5 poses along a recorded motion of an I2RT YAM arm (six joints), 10 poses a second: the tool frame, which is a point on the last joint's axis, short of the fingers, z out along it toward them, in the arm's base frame.
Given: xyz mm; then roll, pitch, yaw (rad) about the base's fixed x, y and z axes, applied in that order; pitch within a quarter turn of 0, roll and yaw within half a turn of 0.
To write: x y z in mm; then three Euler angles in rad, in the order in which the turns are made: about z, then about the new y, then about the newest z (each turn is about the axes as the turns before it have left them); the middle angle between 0 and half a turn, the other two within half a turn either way. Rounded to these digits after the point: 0 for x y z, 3 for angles.
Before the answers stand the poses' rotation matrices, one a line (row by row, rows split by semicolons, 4 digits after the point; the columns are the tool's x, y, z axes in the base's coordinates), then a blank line. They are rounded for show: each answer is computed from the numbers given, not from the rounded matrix.
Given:
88, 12, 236, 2.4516, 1.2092, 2.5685
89, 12, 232, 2.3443, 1.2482, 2.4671
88, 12, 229, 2.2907, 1.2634, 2.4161
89, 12, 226, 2.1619, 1.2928, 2.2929
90, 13, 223, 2.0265, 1.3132, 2.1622
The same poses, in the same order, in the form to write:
-0.2972 -0.0820 0.9513; 0.1918 0.9709 0.1437; -0.9353 0.2252 -0.2728
-0.2476 -0.0937 0.9643; 0.1980 0.9694 0.1450; -0.9484 0.2268 -0.2215
-0.2264 -0.0987 0.9690; 0.2008 0.9688 0.1456; -0.9531 0.2275 -0.1995
-0.1814 -0.1096 0.9773; 0.2059 0.9675 0.1467; -0.9616 0.2279 -0.1529
-0.1420 -0.1188 0.9827; 0.2115 0.9662 0.1473; -0.9670 0.2288 -0.1121

88, 12, 236, 0.150, 1.847, 0.236
89, 12, 232, 0.149, 1.794, 0.235
88, 12, 229, 0.149, 1.772, 0.234
89, 12, 226, 0.149, 1.724, 0.233
90, 13, 223, 0.149, 1.683, 0.232

